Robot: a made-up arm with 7 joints.
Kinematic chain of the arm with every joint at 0, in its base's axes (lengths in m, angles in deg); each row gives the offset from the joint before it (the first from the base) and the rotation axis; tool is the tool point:
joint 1: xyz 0 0.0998 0 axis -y
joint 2: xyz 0 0.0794 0 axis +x
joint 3: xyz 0 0 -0.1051 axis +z
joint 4: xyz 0 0 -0.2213 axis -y
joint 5: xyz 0 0 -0.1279 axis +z
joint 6: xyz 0 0 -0.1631 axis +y
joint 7: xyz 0 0 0 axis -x
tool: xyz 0 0 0
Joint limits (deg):
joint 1: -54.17..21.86
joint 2: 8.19..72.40
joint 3: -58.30..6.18
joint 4: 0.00..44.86
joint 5: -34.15..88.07
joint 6: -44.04..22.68
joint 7: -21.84..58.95
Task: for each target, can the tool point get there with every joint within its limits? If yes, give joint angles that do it. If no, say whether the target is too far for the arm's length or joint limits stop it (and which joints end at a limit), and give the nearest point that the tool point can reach.
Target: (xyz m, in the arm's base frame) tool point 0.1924 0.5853 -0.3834
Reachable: yes | joints 4.44 46.04 -1.41 33.87 21.15 6.64 12.36
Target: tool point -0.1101 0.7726 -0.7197
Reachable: no: too far | nearest point -0.0724 0.5693 -0.4731 | short by 0.322 m
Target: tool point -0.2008 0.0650 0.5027
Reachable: no: joint limits stop it (at a limit: joint 1, joint 2, joint 4) | nearest point -0.4955 0.2672 -0.3577 | short by 0.932 m
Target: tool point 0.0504 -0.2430 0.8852
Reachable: no: too far | nearest point 0.2415 0.6936 -0.0539 | short by 1.340 m
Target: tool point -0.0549 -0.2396 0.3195
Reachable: no: joint limits stop it (at a limit: joint 1, joint 2, joint 3, joint 4) | nearest point -0.3845 0.0822 -0.4106 | short by 0.863 m
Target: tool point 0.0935 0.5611 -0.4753
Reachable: yes | joints 8.49 39.20 -23.96 4.80 73.30 16.66 2.63
